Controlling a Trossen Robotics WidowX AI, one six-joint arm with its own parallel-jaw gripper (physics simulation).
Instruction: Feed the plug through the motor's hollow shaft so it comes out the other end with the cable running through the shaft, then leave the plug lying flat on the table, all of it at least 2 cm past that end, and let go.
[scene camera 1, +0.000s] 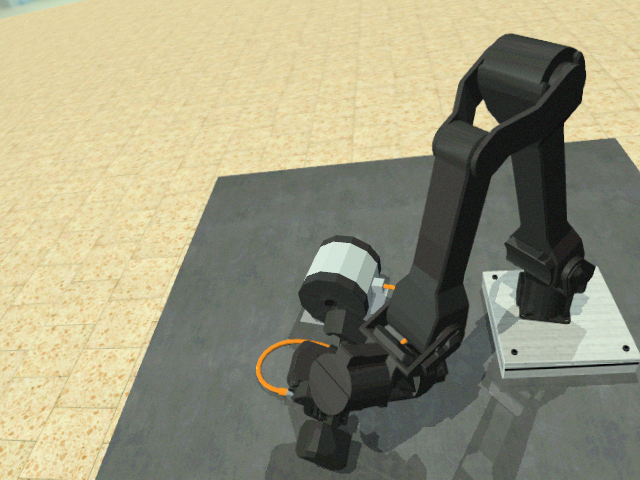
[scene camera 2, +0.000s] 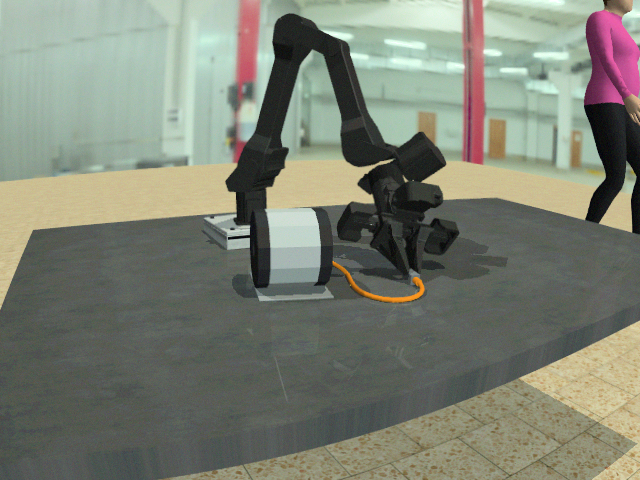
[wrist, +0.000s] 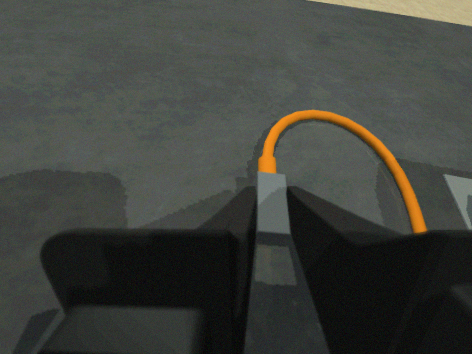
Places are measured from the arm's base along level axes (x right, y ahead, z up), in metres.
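Where they show: gripper, fingertip midpoint: (scene camera 2: 412, 274) (wrist: 270, 195); arm's base, link origin: (scene camera 1: 543, 304).
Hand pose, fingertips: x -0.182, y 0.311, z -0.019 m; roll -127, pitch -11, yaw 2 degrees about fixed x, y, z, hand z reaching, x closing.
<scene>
Each offset is from my fingertips to the top centre of the thing. "pt": to the spot under its first point. Level surfaces: height alone.
The grey plug @(dz +0.003, dx +0.000, dy -0.004 m) (scene camera 1: 290, 393) (scene camera 2: 413, 274) (wrist: 272, 204) is at table height, between the fingertips. My gripper (scene camera 2: 413, 272) (wrist: 270, 195) is shut on it, the fingers on its two long sides; in scene camera 1 the arm hides the fingers. The orange cable @(pt dz -0.006, dx +0.051, dy +0.070 m) (scene camera 1: 262, 356) (scene camera 2: 385, 298) (wrist: 372, 137) leaves the plug's back end and curves round toward the motor. The motor @(dz +0.090, dx +0.171, dy -0.028 m) (scene camera 1: 342, 263) (scene camera 2: 294, 246), a white drum with black end caps, lies with its axis level. The dark shaft hole @(pt dz +0.032, dx +0.132, dy -0.016 m) (scene camera 1: 329, 303) shows in the end cap facing the gripper in scene camera 1.
The motor stands on a pale base plate @(dz -0.010, dx +0.171, dy -0.025 m) (scene camera 1: 309, 316) (scene camera 2: 294, 294) (wrist: 457, 192). A small white block @(pt dz +0.049, dx +0.168, dy -0.084 m) (scene camera 1: 378, 282) with a short orange cable piece is on the motor's side. The arm's metal base (scene camera 1: 568, 343) (scene camera 2: 223, 232) is on the dark table @(dz -0.012 m) (scene camera 1: 227, 222) (scene camera 2: 170, 351) (wrist: 125, 75).
</scene>
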